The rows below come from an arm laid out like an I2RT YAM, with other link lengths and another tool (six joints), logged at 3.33 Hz.
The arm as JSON. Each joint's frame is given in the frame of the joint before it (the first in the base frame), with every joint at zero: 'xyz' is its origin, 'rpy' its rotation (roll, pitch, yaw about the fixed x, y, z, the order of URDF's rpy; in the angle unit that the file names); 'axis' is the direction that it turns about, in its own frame. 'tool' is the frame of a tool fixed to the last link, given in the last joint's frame.
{
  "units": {
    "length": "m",
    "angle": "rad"
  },
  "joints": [
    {
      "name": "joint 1",
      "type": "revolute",
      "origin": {
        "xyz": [
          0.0,
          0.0,
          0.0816
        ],
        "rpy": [
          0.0,
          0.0,
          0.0
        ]
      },
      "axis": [
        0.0,
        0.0,
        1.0
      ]
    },
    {
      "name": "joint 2",
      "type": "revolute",
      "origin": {
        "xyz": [
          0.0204,
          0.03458,
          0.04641
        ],
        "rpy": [
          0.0,
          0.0,
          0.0
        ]
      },
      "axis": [
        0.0,
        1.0,
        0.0
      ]
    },
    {
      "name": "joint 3",
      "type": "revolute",
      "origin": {
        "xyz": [
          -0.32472,
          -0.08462,
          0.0
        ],
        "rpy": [
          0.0,
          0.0,
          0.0
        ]
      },
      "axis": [
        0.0,
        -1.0,
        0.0
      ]
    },
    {
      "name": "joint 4",
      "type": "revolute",
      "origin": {
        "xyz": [
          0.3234,
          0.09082,
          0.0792
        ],
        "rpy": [
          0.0,
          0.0,
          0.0
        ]
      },
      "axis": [
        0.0,
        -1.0,
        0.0
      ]
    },
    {
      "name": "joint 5",
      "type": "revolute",
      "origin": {
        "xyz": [
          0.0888,
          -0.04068,
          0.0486
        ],
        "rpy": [
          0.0,
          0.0,
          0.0
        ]
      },
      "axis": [
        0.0,
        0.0,
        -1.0
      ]
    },
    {
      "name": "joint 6",
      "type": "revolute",
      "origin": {
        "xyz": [
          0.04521,
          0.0,
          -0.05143
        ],
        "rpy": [
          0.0,
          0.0,
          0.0
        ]
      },
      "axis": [
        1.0,
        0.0,
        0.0
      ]
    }
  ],
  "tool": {
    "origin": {
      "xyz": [
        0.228,
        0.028,
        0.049
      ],
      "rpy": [
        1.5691,
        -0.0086,
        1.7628
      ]
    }
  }
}
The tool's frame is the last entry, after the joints.
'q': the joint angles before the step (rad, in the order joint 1, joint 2, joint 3, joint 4, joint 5, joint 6). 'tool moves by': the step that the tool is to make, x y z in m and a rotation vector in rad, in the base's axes. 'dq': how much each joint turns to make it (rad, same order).
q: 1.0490, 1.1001, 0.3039, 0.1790, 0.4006, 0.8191
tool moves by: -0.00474, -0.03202, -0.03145, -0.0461, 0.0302, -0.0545
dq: 0.0003, -0.0237, -0.0602, -0.0346, 0.0416, 0.0393
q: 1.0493, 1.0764, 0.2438, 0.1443, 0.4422, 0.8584
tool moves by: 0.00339, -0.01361, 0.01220, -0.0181, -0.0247, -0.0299
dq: 0.0003, -0.0615, 0.0051, -0.0679, 0.0426, -0.0048
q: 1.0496, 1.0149, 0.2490, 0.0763, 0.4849, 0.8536
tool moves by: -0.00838, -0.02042, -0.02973, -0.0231, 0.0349, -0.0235
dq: -0.0004, -0.0084, -0.0586, -0.0027, 0.0051, 0.0332
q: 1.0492, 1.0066, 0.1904, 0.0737, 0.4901, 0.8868
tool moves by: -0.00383, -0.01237, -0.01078, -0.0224, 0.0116, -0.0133
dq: 0.0000, -0.0202, -0.0216, -0.0283, 0.0104, 0.0095
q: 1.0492, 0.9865, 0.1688, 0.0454, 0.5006, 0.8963
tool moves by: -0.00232, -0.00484, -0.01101, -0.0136, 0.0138, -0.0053
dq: 0.0001, 0.0175, -0.0122, 0.0070, 0.0001, 0.0085
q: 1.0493, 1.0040, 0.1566, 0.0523, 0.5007, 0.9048
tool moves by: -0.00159, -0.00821, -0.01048, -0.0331, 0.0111, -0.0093
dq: 0.0000, 0.0147, -0.0048, -0.0159, 0.0114, 0.0023
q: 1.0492, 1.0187, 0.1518, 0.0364, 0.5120, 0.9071
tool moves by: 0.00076, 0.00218, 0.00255, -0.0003, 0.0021, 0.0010
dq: 0.0001, 0.0009, 0.0120, -0.0126, -0.0019, 0.0005
